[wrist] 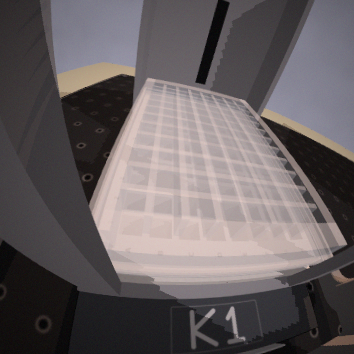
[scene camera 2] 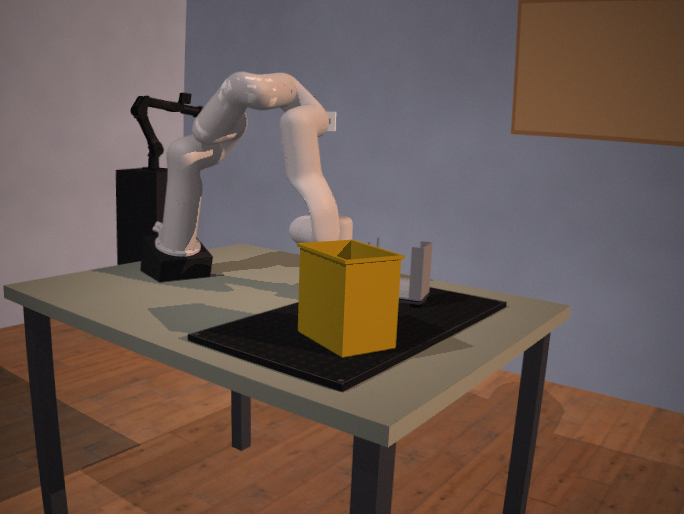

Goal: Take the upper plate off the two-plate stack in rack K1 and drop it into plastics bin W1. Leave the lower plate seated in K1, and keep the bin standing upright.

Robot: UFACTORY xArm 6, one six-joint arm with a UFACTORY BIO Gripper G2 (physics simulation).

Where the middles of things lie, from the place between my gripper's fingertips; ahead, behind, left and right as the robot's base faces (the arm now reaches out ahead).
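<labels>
I look at the yellow plastics bin W1 [scene camera 2: 348, 291], and counting from my hand I find it 35 cm to the right, 8 cm above and 1 cm ahead.
</labels>
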